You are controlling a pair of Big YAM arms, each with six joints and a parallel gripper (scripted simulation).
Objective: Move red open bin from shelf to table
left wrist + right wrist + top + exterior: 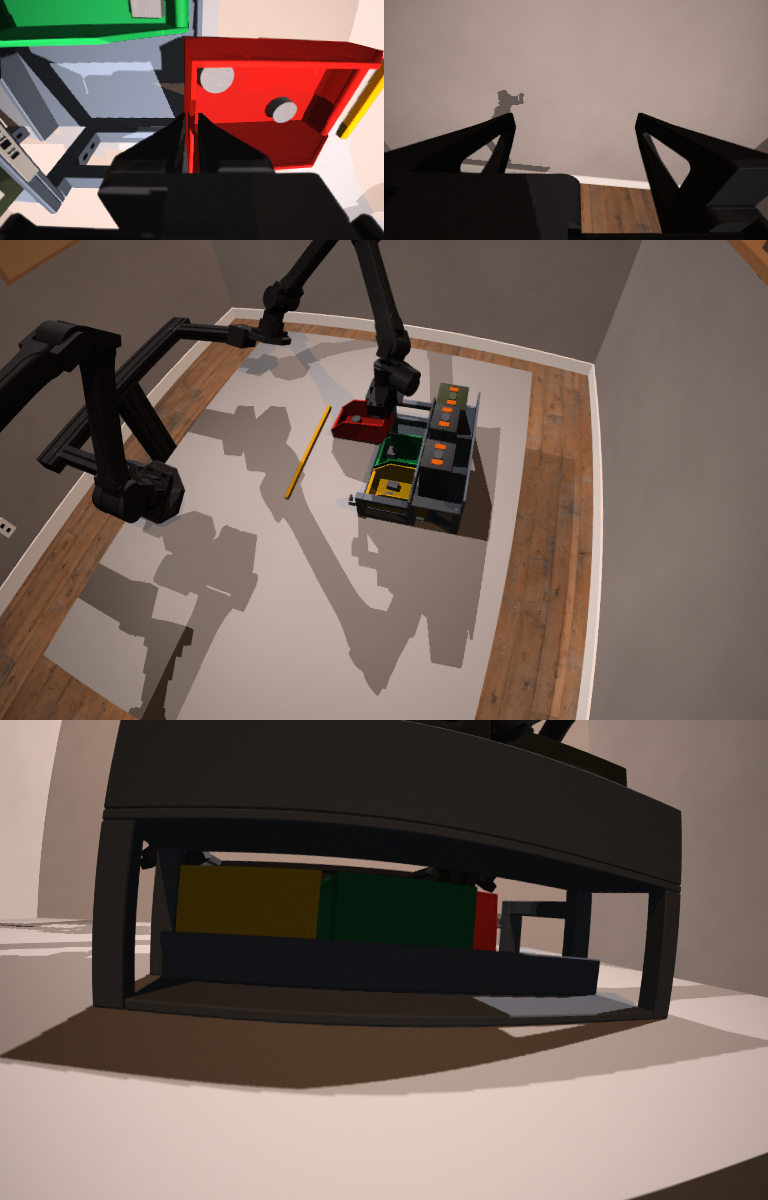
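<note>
My left hand is 80 mm past the red open bin and 40 mm above it. Round my left hand: grey shelf: 120 mm ahead, 100 mm to the right, 20 mm below; green bin: 90 mm ahead, 100 mm to the right, 40 mm below.
</note>
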